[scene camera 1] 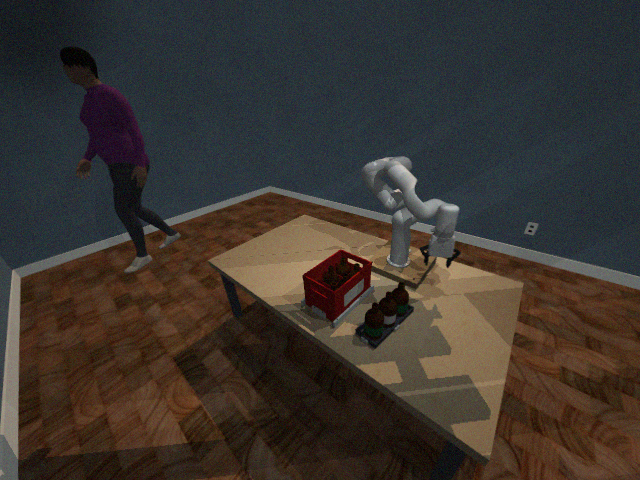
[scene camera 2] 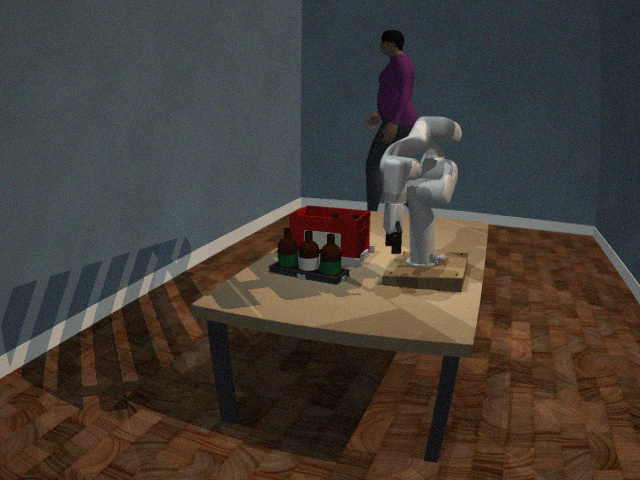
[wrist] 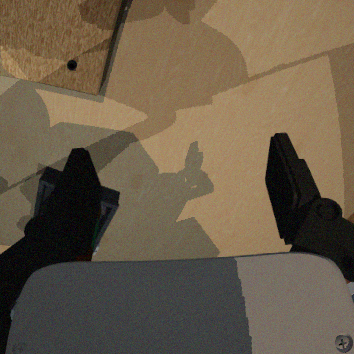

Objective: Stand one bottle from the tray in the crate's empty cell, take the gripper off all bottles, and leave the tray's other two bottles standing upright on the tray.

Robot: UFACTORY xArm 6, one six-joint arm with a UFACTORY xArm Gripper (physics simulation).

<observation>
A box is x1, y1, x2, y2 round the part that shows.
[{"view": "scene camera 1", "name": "my gripper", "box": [420, 233, 460, 267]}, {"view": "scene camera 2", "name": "my gripper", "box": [383, 200, 405, 253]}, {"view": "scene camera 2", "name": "green-labelled bottle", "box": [320, 234, 340, 276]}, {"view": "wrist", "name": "my gripper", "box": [0, 132, 353, 353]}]
</observation>
